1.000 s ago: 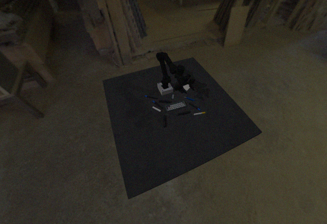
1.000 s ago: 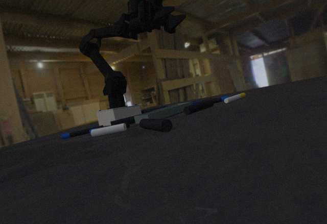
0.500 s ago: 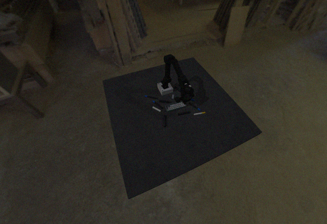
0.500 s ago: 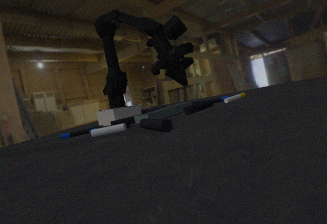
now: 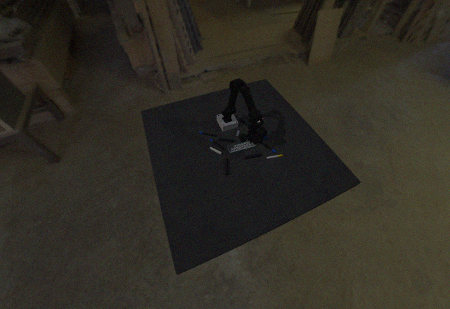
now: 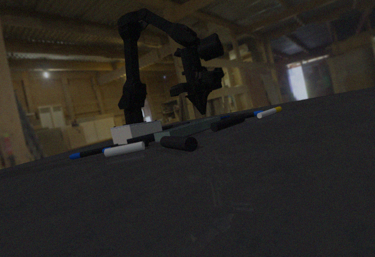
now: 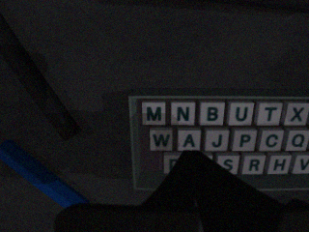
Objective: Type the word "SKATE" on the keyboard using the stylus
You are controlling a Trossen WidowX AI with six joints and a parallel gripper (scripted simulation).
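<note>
The blue stylus lies 40 mm behind my gripper tip, 110 mm to the left of it and 40 mm below it. Also, from my gripper tip: white pad: 190 mm behind, 210 mm to the left, 40 mm below; yellow-tipped marker: 180 mm ahead, 100 mm to the left, 40 mm below.
</note>
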